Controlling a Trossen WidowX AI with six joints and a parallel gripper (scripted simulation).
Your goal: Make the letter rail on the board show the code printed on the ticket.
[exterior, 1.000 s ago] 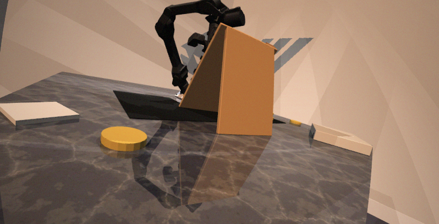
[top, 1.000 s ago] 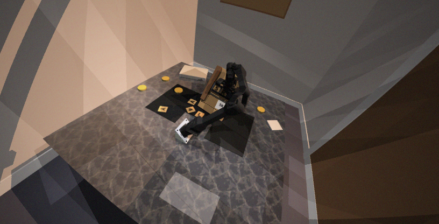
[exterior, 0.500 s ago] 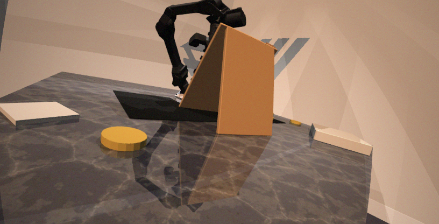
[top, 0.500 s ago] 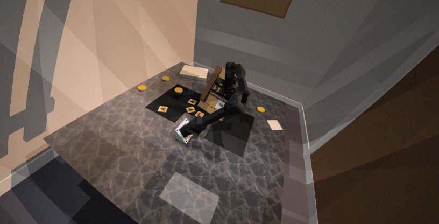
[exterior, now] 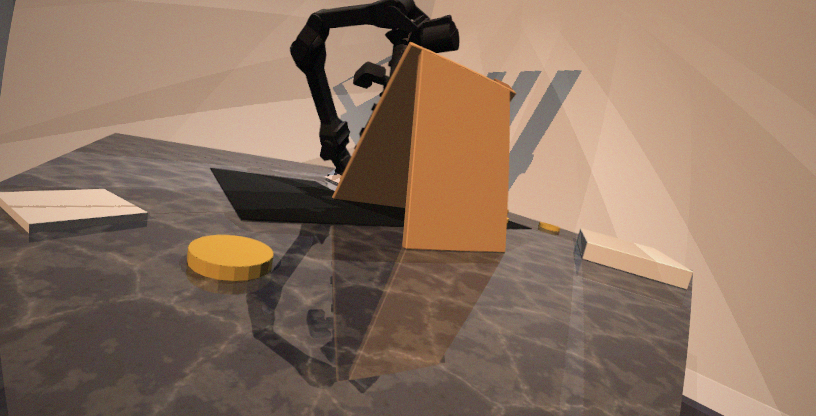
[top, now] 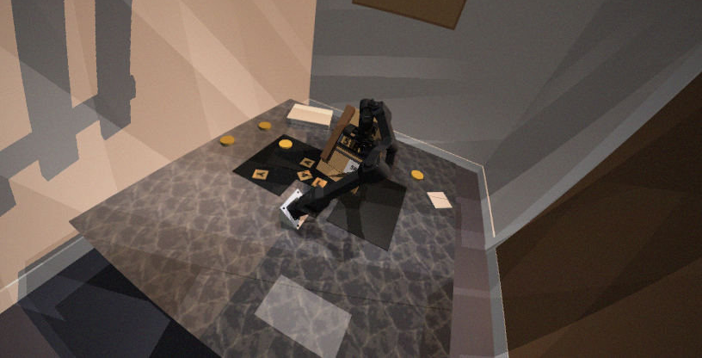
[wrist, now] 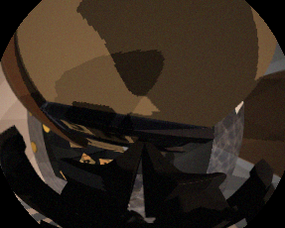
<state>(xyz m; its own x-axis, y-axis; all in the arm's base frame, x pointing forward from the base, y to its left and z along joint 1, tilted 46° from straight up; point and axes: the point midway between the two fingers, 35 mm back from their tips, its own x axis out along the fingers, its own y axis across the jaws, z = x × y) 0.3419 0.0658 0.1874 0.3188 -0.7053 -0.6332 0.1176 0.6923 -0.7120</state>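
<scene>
Now: gripper tip 8 cm above the white ticket and 5 cm past it. Also, from my gripper tip: black mat: 17 cm below, 16 cm behind, 10 cm to the left; pale flat box: 50 cm to the left, 31 cm ahead, 15 cm below; pale card: 44 cm to the right, 16 cm below, 11 cm ahead.
</scene>
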